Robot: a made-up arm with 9 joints.
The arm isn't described. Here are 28 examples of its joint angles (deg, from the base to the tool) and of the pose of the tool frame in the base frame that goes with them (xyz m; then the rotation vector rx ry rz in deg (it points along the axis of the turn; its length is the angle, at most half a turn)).
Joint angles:
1: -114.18 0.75 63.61 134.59 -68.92 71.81 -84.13 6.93 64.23
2: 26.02 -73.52 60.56 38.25 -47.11 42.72 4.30 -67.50 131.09
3: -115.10 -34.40 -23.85 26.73 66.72 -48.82 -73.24 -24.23 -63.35
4: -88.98 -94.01 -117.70 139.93 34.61 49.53 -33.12 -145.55 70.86
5: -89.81 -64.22 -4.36 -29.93 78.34 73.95 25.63 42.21 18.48
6: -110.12 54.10 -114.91 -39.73 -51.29 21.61 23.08 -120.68 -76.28
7: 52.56 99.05 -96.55 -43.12 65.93 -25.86 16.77 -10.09 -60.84
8: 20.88 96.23 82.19 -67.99 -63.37 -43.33 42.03 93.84 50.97
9: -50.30 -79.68 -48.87 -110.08 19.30 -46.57 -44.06 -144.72 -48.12
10: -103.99 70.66 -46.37 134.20 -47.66 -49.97 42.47 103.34 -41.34
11: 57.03 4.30 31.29 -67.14 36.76 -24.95 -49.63 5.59 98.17
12: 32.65 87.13 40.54 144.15 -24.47 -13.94 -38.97 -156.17 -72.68
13: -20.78 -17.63 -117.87 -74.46 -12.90 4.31 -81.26 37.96 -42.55
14: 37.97 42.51 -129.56 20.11 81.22 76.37 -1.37 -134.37 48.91
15: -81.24 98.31 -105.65 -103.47 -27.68 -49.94 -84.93 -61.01 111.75
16: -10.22 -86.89 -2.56 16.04 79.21 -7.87 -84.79 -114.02 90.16
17: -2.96 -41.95 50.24 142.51 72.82 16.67 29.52 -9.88 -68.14
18: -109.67 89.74 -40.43 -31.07 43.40 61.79 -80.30 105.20 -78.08
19: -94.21 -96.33 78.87 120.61 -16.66 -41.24 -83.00 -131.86 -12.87
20: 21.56 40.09 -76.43 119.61 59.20 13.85 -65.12 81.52 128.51
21: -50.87 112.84 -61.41 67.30 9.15 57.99 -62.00 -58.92 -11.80
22: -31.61 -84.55 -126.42 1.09 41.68 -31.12 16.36 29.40 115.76
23: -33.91 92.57 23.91 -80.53 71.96 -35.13 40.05 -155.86 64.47
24: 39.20 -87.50 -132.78 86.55 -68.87 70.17 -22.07 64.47 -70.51
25: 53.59 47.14 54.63 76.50 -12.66 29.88 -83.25 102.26 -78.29
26: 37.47 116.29 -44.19 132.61 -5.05 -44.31 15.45 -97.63 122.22
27: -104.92 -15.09 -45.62 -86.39 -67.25 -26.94 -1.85 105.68 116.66
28: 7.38 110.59 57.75 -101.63 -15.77 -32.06 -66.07 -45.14 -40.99
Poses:
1: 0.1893 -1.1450 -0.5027 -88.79 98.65 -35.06
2: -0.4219 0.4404 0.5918 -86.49 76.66 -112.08
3: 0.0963 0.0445 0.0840 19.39 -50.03 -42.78
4: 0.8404 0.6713 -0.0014 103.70 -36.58 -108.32
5: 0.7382 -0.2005 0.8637 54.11 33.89 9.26
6: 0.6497 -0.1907 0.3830 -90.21 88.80 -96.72
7: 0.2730 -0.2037 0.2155 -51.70 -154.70 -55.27
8: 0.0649 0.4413 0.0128 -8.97 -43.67 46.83
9: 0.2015 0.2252 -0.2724 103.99 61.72 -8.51
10: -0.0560 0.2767 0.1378 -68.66 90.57 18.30
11: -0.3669 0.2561 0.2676 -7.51 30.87 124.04
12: 0.5068 -0.4614 -0.1247 -82.03 132.89 -33.24
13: 0.6964 0.3254 0.0975 -13.08 83.29 -80.52
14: -0.6202 -0.4262 -0.0095 -42.47 -73.24 -127.64
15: 0.0369 0.4614 0.4751 120.63 41.82 104.89
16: 0.3115 0.0132 0.4286 -91.17 18.27 11.94
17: 0.5249 -0.0582 -0.5390 58.77 -132.64 80.47
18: -0.4594 -0.2480 -0.4086 -89.62 -20.86 101.21
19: -0.1861 -0.4748 0.1509 60.01 3.29 -39.94
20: -0.3313 -0.6945 1.0619 47.45 36.61 107.03
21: -0.3688 0.9173 0.6878 -57.71 48.46 157.31
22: -0.1940 0.1709 0.1161 -57.95 45.91 63.02
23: 0.3355 -0.3083 0.0340 -17.75 -27.22 107.45
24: -0.9539 -0.7330 0.3736 -13.43 -24.45 97.04
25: 1.0818 -0.1858 0.1605 155.80 61.28 8.14
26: -0.0616 -0.3414 0.5437 -135.62 -1.18 -4.07
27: 0.6787 -0.4477 0.3210 -17.02 -79.04 -142.54
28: 0.6003 0.2120 -0.0180 3.94 148.03 81.48
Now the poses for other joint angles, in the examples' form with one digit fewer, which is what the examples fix.
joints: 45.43 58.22 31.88 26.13 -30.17 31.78 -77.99 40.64 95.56
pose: 0.428 -0.468 1.007 -24.3 -75.0 -124.7
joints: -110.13 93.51 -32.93 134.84 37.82 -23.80 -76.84 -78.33 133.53
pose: -0.025 0.535 0.516 91.7 -9.5 105.3
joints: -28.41 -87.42 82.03 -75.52 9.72 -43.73 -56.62 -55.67 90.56
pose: -0.271 -0.314 0.469 -11.1 -111.9 -34.9
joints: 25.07 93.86 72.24 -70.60 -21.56 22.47 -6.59 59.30 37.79
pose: 0.235 0.653 0.797 -7.5 -109.8 -47.6
